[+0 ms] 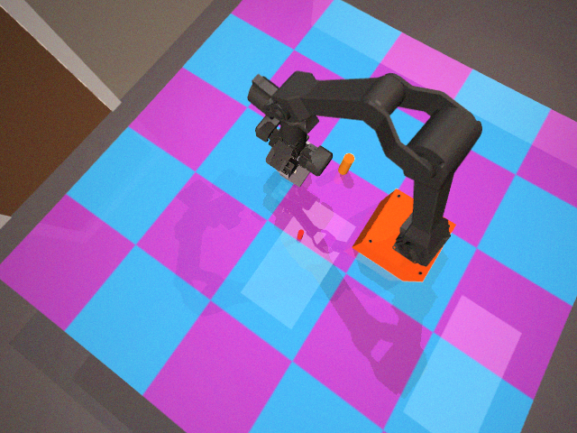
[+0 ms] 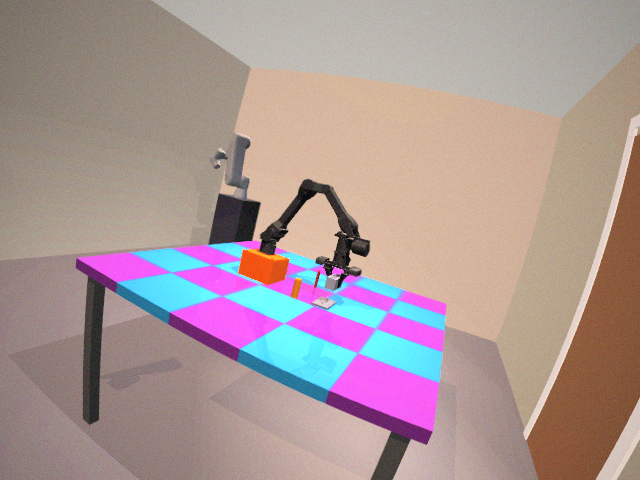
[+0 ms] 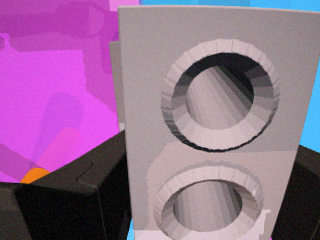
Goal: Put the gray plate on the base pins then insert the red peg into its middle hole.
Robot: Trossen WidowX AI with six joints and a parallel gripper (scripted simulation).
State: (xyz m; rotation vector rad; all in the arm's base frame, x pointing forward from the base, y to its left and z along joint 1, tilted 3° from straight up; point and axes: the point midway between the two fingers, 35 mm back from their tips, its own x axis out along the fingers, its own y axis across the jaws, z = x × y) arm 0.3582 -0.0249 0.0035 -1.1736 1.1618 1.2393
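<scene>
Right now the base is 7 cm below my gripper tip, 3 cm to the right of it and 1 cm behind it. Also, from my gripper tip: red peg 15 cm to the left, 13 cm behind, 4 cm below; then gray plate 3 cm above; then orange cylinder 12 cm behind, 9 cm to the right, 4 cm below.
</scene>
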